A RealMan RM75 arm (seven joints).
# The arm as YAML. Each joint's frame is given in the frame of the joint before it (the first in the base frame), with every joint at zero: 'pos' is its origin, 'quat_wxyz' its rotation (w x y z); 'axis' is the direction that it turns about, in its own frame. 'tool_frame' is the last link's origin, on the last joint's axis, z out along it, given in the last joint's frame.
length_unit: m
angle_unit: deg
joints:
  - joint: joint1
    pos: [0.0, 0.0, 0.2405]
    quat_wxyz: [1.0, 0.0, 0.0, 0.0]
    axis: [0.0, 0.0, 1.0]
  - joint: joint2
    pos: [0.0, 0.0, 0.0]
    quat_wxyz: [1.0, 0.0, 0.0, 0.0]
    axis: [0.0, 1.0, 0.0]
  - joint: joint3
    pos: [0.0, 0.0, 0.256]
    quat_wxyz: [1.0, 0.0, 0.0, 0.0]
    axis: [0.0, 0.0, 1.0]
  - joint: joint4
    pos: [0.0, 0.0, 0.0]
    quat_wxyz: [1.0, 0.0, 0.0, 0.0]
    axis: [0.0, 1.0, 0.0]
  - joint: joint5
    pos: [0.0, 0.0, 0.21]
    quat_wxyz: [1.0, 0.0, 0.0, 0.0]
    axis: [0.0, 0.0, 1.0]
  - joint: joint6
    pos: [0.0, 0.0, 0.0]
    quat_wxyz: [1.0, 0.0, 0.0, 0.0]
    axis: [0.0, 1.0, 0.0]
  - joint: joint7
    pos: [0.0, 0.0, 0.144]
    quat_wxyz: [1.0, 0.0, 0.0, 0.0]
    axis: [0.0, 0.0, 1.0]
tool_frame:
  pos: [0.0, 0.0, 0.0]
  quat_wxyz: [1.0, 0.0, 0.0, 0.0]
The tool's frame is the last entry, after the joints.
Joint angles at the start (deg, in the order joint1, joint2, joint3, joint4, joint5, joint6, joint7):
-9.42 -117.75 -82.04 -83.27 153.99 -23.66 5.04
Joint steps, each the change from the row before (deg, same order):
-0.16 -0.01 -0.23 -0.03 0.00 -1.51 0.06
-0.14 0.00 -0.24 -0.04 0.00 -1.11 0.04
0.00 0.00 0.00 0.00 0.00 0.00 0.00
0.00 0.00 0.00 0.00 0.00 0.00 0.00
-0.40 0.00 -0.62 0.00 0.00 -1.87 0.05
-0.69 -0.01 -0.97 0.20 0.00 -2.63 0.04
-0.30 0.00 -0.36 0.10 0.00 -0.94 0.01
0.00 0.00 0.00 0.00 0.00 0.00 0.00
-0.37 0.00 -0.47 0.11 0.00 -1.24 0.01
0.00 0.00 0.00 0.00 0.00 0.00 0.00
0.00 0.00 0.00 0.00 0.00 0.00 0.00
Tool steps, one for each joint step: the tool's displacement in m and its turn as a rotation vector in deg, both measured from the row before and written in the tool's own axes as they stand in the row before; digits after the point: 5 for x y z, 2 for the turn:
-0.00218 -0.00019 0.00018 -0.06 -1.29 0.03
-0.00122 -0.00044 0.00009 0.00 -0.89 0.00
0.00000 0.00000 0.00000 0.00 0.00 0.00
0.00000 0.00000 0.00000 0.00 0.00 0.00
-0.00098 -0.00141 0.00041 0.08 -1.38 -0.06
-0.00145 -0.00232 0.00095 0.16 -2.00 -0.18
-0.00029 -0.00076 0.00044 0.04 -0.70 -0.06
0.00000 0.00000 0.00000 0.00 0.00 0.00
-0.00043 -0.00101 0.00046 0.06 -0.92 -0.09
0.00000 0.00000 0.00000 0.00 0.00 0.00
0.00000 0.00000 0.00000 0.00 0.00 0.00

